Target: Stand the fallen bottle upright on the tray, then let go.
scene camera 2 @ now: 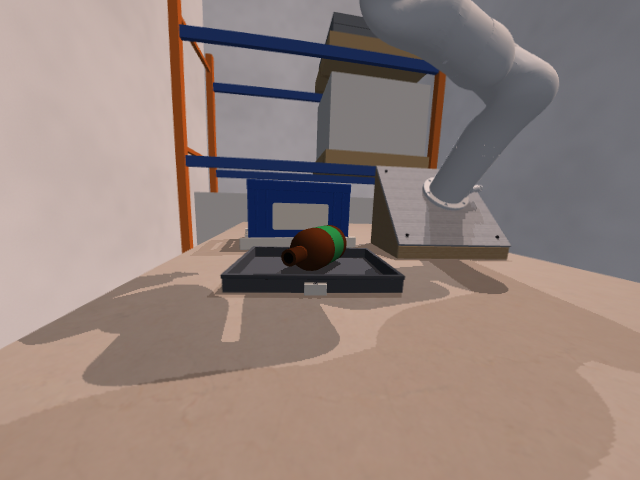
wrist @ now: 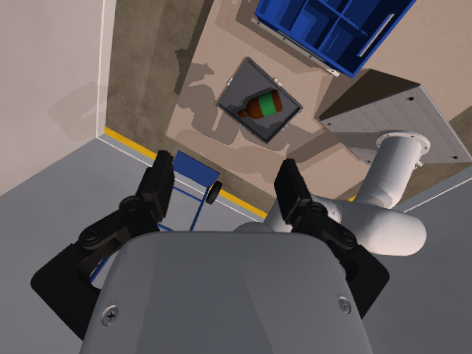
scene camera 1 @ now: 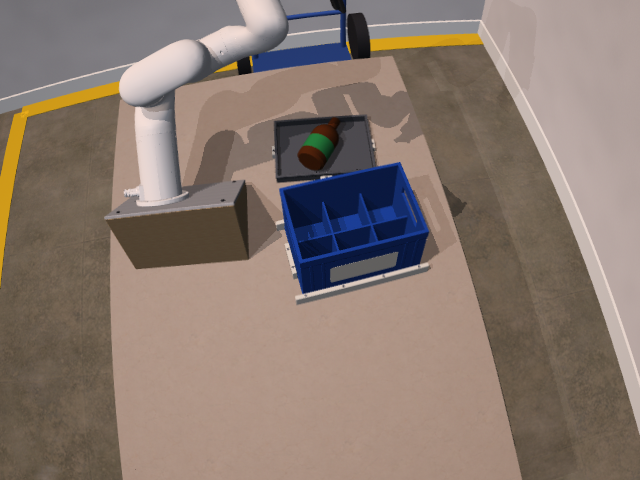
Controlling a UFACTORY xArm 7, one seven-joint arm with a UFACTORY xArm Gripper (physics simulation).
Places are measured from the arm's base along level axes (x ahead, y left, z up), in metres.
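Pixels of known places: gripper, fingertip midpoint: [wrist: 227, 168]; arm's base, origin of the base link: [scene camera 2: 444, 194] [wrist: 401, 143] [scene camera 1: 162, 200].
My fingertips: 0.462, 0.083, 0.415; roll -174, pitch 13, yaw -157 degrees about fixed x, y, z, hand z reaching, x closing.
Ahead of a thing's pixels: the offset from my fingertips to its middle, as dx, dy, dz.
A brown bottle with a green label {-0.060, +0.096, -0.532} [scene camera 1: 318, 146] [scene camera 2: 336, 243] [wrist: 268, 104] lies on its side in the dark grey tray {-0.060, +0.096, -0.561} [scene camera 1: 289, 139] [scene camera 2: 258, 285] [wrist: 240, 82]. In scene camera 1 its base points toward the blue crate and its neck toward the far right of the tray, near the rim. In scene camera 2 its open mouth faces the camera, slightly left. My gripper [wrist: 227, 168] is open and empty, high up and well away from the bottle. In the wrist view the bottle shows small beyond the fingertips, above the gap. The gripper does not show clearly in the scene views.
A divided blue crate {-0.054, -0.207, -0.486} [scene camera 1: 313, 276] [scene camera 2: 258, 206] [wrist: 350, 65] stands close beside the tray, with white rails {-0.048, -0.306, -0.558} [scene camera 1: 361, 283] around it. My arm's wedge base [scene camera 1: 186, 240] [scene camera 2: 413, 217] stands beside both. A blue cart [scene camera 1: 305, 59] [wrist: 196, 169] is beyond the table; a wall runs alongside.
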